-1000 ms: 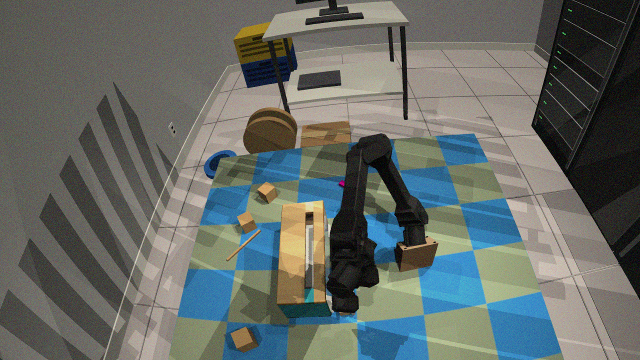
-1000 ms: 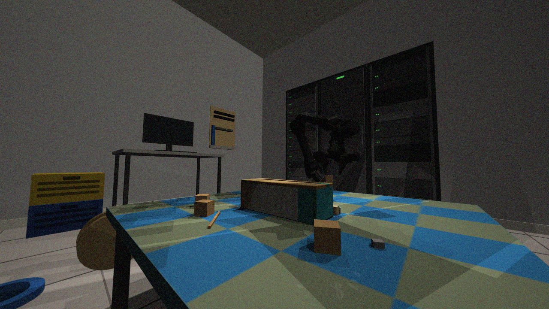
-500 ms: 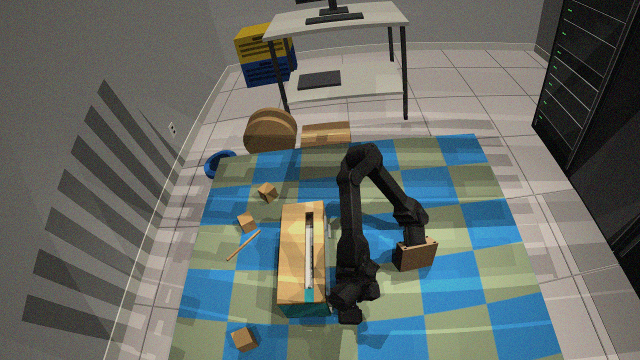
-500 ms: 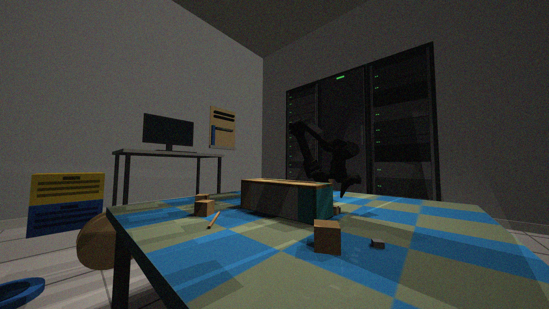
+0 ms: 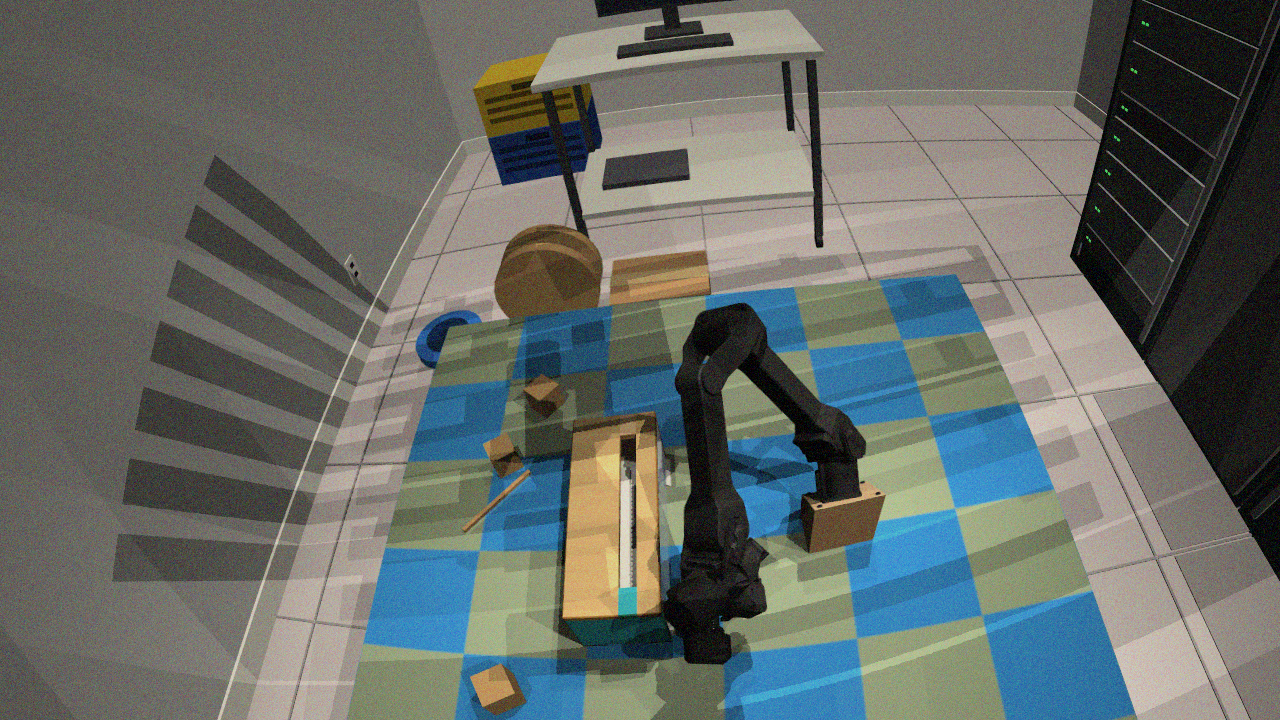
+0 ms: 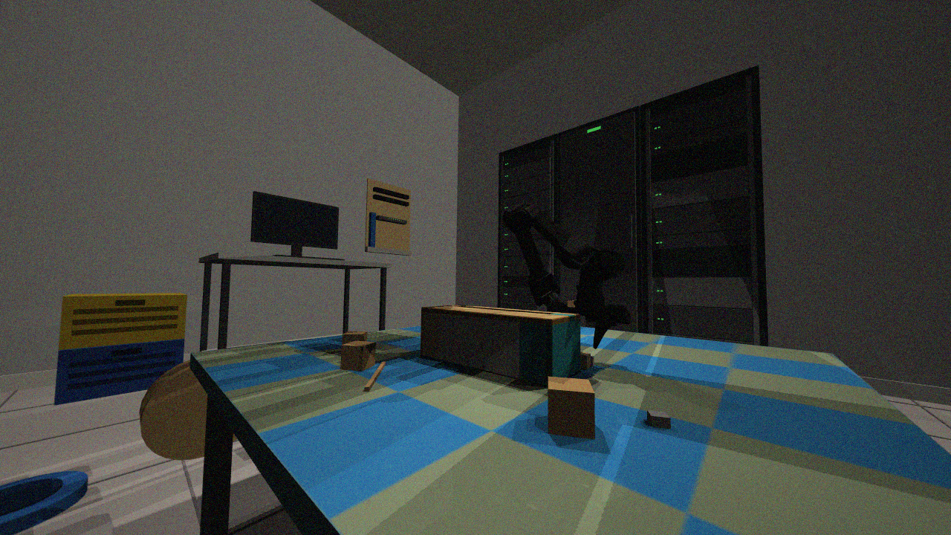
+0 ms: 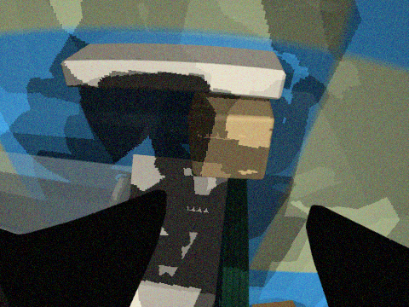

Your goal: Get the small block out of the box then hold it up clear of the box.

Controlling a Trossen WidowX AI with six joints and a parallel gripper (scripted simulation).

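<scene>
Now: gripper tip 10 mm past the tan block, 10 mm to the left of it and 30 mm above it. From my gripper tip the other things lie so: long tan box 70 mm ahead, 180 mm to the right, 10 mm above; small metal piece 210 mm ahead, 200 mm to the left, 40 mm below; thin stick 360 mm ahead, 280 mm to the right, 50 mm below.
</scene>
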